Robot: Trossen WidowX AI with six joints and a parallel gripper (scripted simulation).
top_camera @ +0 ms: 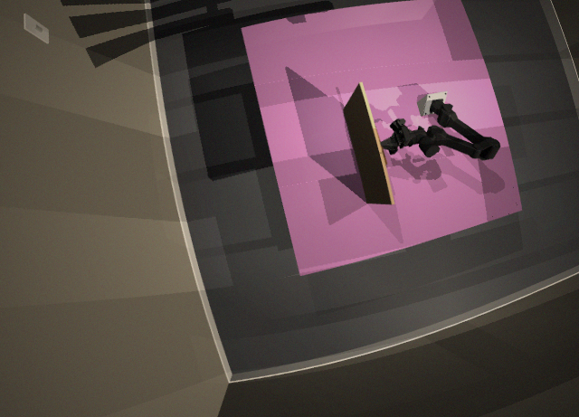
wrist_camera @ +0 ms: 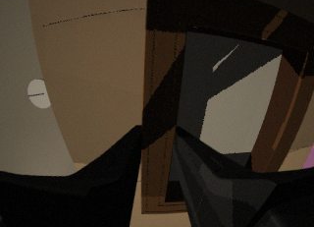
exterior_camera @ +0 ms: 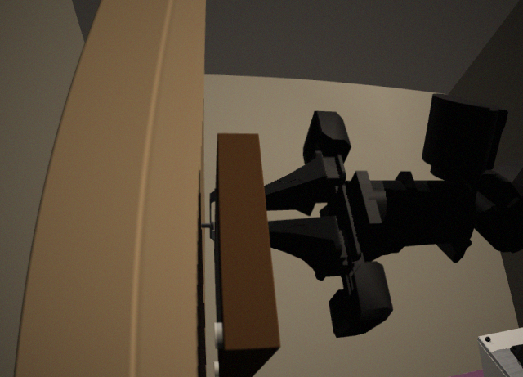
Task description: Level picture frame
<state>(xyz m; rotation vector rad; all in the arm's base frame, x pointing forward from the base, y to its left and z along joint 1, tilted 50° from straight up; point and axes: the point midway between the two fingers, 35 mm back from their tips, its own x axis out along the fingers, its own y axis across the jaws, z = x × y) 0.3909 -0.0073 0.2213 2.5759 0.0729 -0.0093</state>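
Right now the brown wooden picture frame is 5 cm below my gripper tip, 1 cm to the left of it and 1 cm ahead of it. From my gripper tip the other things lie so: tan wall board 7 cm below, 2 cm ahead.
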